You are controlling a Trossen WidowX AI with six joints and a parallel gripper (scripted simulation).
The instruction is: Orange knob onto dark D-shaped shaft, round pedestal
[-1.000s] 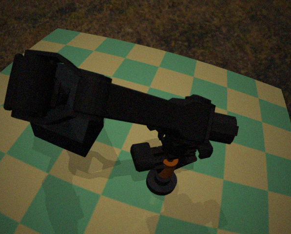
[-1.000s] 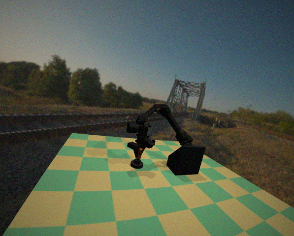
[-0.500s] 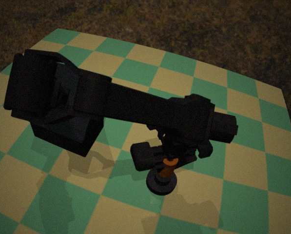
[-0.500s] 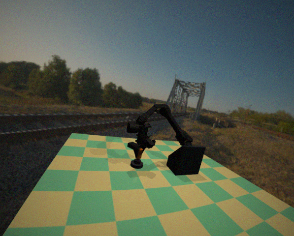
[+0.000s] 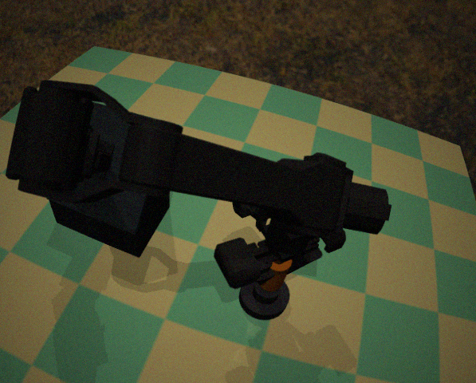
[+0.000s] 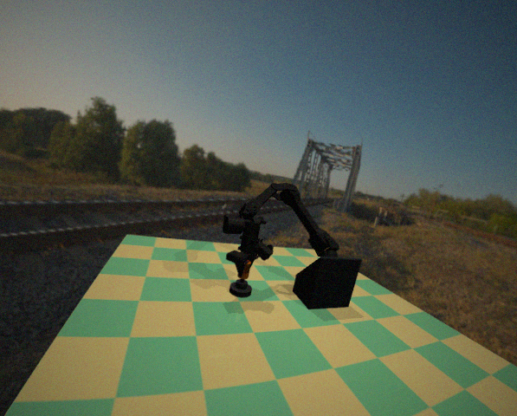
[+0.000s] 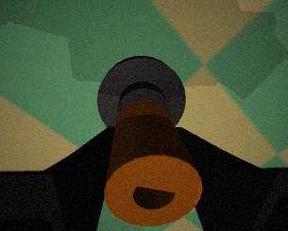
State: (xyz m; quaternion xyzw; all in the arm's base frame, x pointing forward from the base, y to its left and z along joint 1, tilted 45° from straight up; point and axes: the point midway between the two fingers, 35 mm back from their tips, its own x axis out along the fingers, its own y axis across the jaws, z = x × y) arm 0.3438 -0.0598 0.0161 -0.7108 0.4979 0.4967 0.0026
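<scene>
My gripper tip is now 20 mm below the orange knob. Also, from my gripper tip: dark round pedestal 40 mm below.
</scene>
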